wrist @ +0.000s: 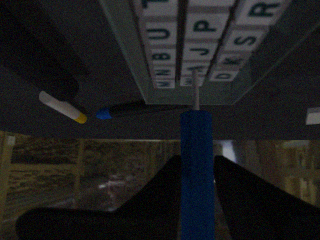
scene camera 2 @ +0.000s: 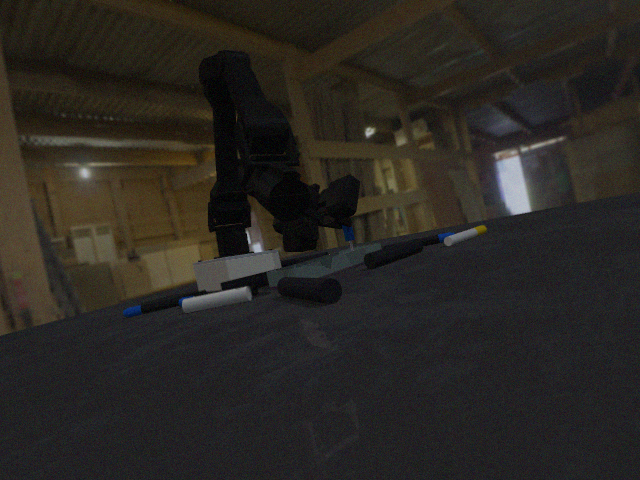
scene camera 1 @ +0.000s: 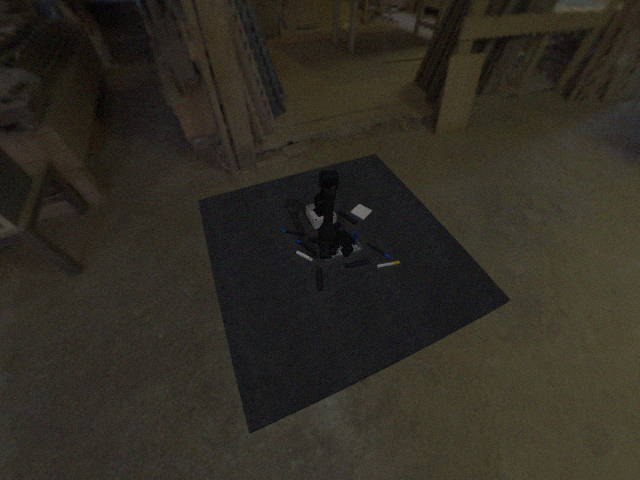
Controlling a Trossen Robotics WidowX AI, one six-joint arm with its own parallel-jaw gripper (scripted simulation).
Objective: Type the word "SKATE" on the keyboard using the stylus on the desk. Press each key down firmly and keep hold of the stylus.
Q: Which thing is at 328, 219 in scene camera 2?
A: My gripper.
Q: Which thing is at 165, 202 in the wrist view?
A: My gripper.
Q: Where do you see a dark cylinder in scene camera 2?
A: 375, 259
